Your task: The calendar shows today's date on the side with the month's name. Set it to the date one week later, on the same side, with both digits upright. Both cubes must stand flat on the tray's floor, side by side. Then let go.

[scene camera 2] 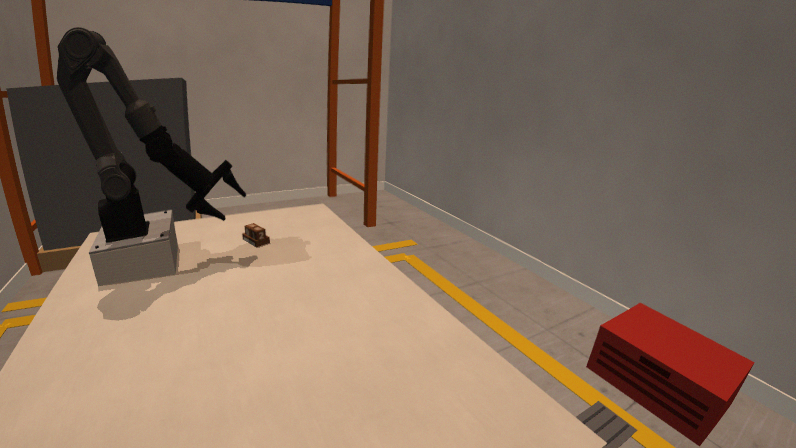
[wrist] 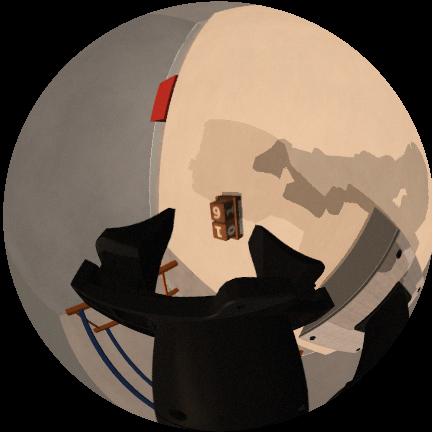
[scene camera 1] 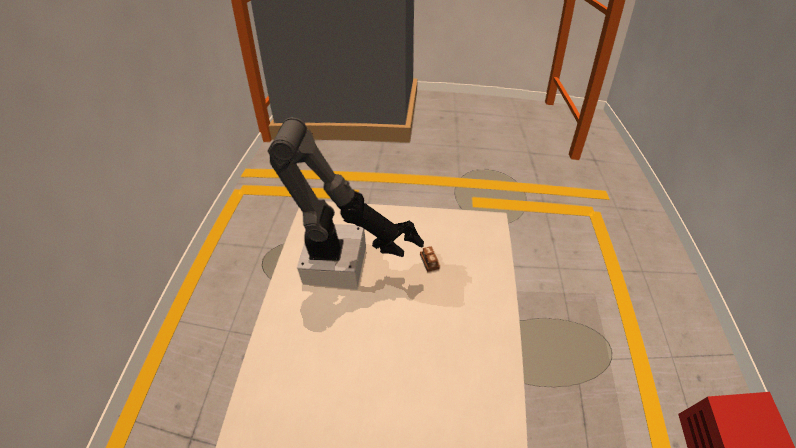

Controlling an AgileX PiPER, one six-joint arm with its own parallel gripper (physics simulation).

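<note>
The calendar's brown tray (scene camera 1: 432,269) (scene camera 2: 259,242) (wrist: 237,201) stands on the pale table, with two brown cubes side by side in it. In the wrist view, one cube (wrist: 217,212) shows a light 9-like or 6-like digit on one face. The other cube (wrist: 220,231) shows a 1-like digit there, looking inverted, and a 0 on its side face. A 2 shows on a cube end in scene camera 2. The month's name cannot be read. My gripper (scene camera 1: 412,250) (scene camera 2: 234,207) (wrist: 213,226) is open and empty, raised above and to the base side of the calendar, apart from it.
The arm's grey base block (scene camera 1: 329,275) (scene camera 2: 133,261) (wrist: 350,320) stands on the table (scene camera 1: 378,378) (scene camera 2: 278,345), left of the calendar in the scene views. A red cabinet (scene camera 1: 740,420) (scene camera 2: 674,356) (wrist: 164,99) and orange rack posts (scene camera 1: 596,83) (scene camera 2: 372,111) stand beyond the table.
</note>
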